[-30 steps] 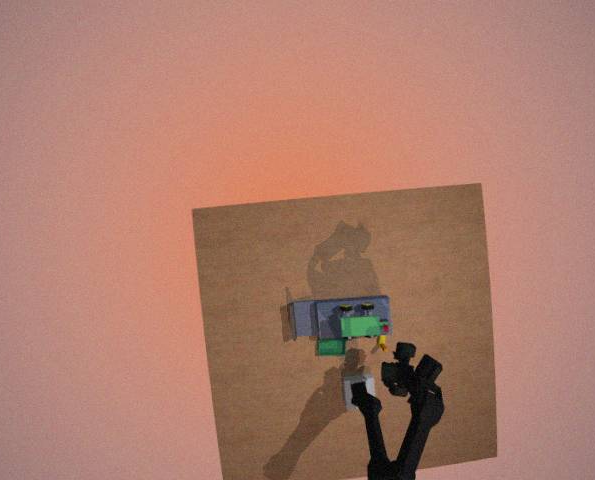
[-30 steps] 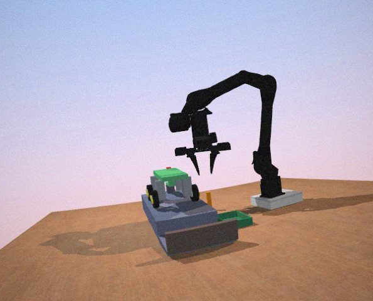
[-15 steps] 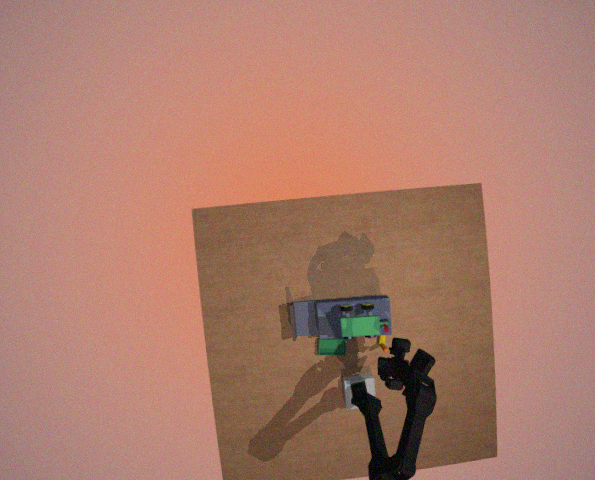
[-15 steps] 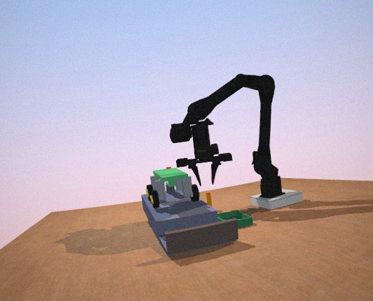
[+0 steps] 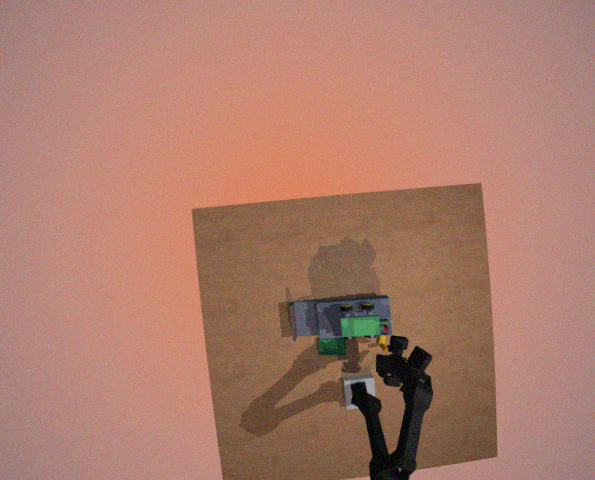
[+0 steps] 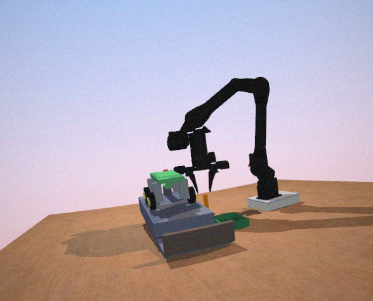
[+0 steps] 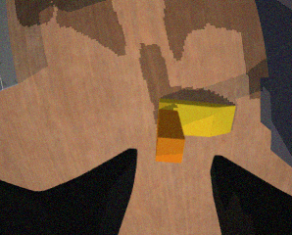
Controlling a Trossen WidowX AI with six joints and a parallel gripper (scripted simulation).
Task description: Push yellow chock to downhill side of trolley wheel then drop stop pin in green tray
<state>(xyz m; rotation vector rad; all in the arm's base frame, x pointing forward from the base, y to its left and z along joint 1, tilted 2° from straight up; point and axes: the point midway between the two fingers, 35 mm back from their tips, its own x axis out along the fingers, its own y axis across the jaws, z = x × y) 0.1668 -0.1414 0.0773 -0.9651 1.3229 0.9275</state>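
My gripper tip is now 50 mm above the yellow chock and 20 mm short of it. Round my gripper tip: grey ramp (160 mm ahead, 110 mm to the left, 20 mm below); trolley (160 mm ahead, 100 mm to the left, 40 mm above); stop pin (130 mm ahead, 60 mm above, 10 mm to the left).
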